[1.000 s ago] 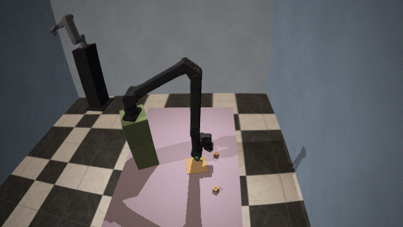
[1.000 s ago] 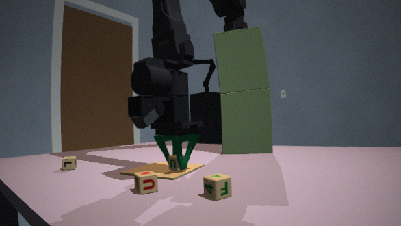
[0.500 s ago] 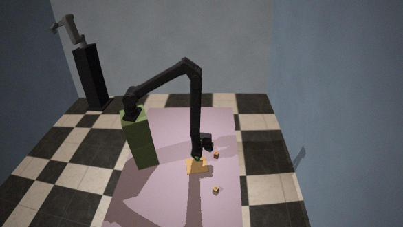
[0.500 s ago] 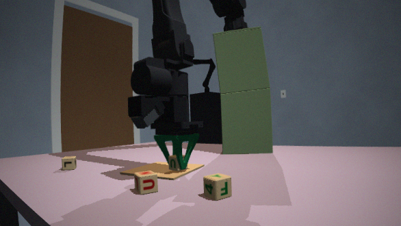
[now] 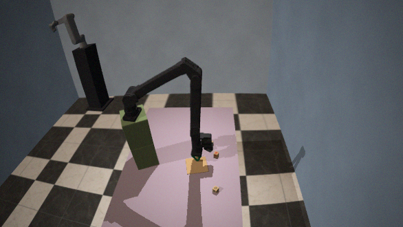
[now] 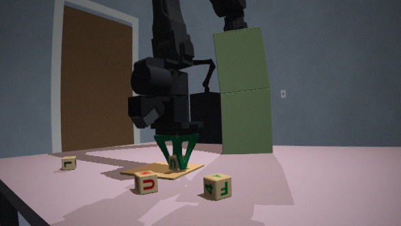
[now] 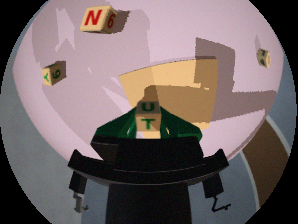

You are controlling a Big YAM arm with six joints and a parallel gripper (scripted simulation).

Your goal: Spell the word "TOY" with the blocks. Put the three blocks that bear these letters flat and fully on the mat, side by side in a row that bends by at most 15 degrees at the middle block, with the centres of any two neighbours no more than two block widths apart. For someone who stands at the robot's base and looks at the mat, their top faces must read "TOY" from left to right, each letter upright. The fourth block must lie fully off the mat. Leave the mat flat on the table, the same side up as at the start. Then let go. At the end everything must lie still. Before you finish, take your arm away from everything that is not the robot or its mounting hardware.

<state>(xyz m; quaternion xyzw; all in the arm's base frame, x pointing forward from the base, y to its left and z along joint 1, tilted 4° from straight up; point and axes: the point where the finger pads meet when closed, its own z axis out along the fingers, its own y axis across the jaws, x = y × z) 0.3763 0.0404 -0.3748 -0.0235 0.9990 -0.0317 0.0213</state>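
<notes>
Right now the tan mat is 50 mm to the right of my hand and 20 mm below it. From my hand the other things lie so: letter block (70 mm ahead, 160 mm to the left); then black-lettered block (150 mm ahead, 240 mm to the right).
</notes>
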